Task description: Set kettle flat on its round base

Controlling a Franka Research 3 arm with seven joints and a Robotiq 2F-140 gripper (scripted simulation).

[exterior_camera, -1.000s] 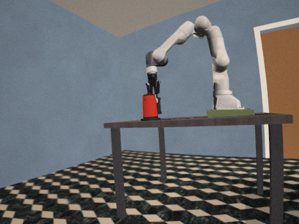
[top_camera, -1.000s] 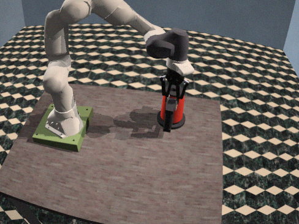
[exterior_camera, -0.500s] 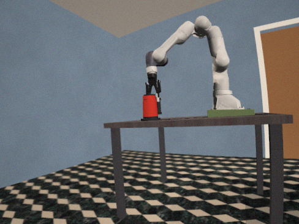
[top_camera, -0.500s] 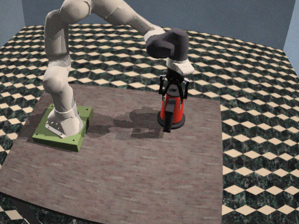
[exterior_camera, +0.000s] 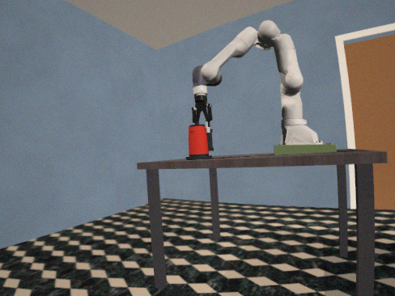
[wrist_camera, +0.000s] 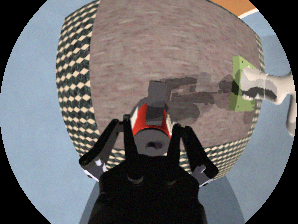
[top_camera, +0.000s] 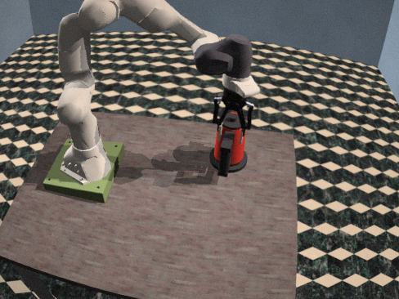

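My gripper is now 1 cm past the red kettle, 3 cm to the right of it and 7 cm above it. Round my hand: round kettle base (1 cm behind, 6 cm to the left, 17 cm below).
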